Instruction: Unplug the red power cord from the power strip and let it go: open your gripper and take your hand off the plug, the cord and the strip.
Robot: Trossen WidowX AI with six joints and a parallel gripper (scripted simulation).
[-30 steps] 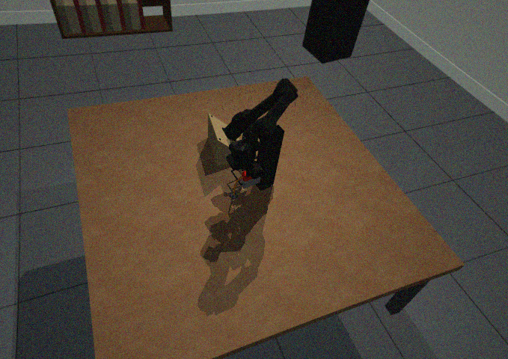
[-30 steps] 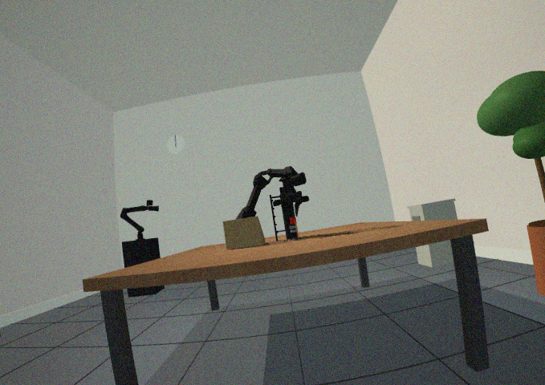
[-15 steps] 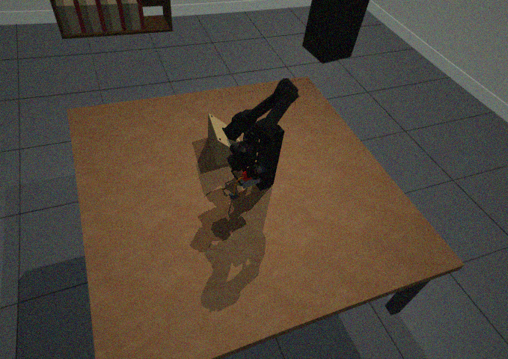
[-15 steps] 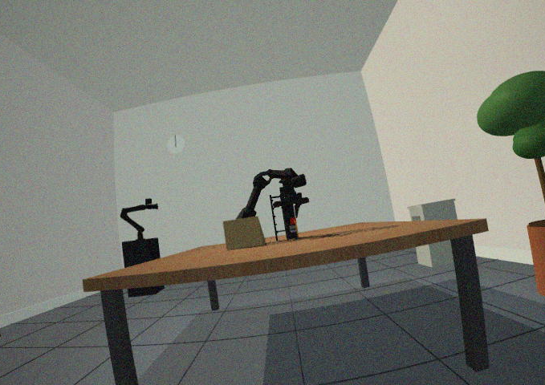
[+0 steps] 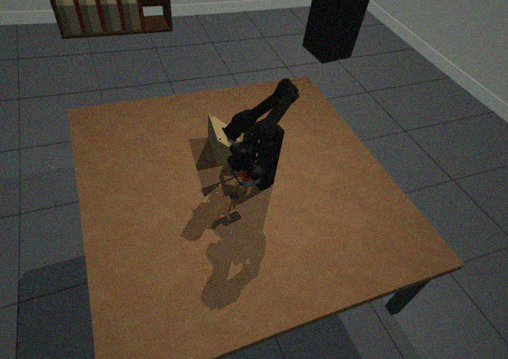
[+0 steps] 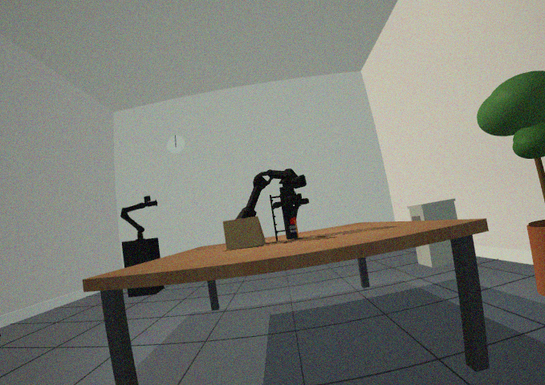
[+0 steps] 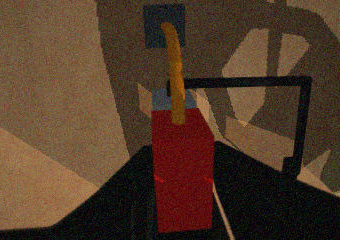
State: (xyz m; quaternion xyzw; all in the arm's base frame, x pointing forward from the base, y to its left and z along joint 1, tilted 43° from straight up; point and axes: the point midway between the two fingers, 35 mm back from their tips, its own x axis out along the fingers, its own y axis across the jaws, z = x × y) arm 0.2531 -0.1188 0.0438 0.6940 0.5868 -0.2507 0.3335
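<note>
The red plug is 30 mm to the left of my gripper tip. Round my gripper tip: black power strip (100 mm to the left, 30 mm above).
</note>
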